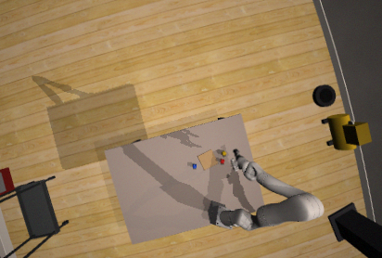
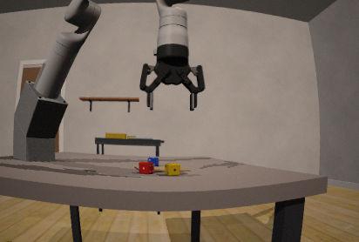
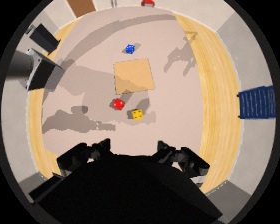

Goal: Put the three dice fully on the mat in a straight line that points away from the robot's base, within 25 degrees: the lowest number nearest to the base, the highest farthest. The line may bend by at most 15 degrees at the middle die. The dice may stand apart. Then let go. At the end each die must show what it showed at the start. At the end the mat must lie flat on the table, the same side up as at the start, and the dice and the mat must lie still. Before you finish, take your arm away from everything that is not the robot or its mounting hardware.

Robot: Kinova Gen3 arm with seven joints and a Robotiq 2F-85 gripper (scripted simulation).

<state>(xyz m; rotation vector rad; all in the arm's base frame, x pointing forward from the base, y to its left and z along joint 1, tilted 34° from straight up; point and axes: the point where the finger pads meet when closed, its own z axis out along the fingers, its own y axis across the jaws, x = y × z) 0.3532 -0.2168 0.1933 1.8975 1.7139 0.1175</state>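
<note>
Right now my hand is 40 mm past the red die, 100 mm to the right of it and 150 mm above it. Also, from my hand: yellow die 20 mm ahead, 60 mm to the left, 150 mm below; tan mat 20 mm ahead, 210 mm to the left, 160 mm below; blue die 30 mm ahead, 340 mm to the left, 150 mm below.
</note>
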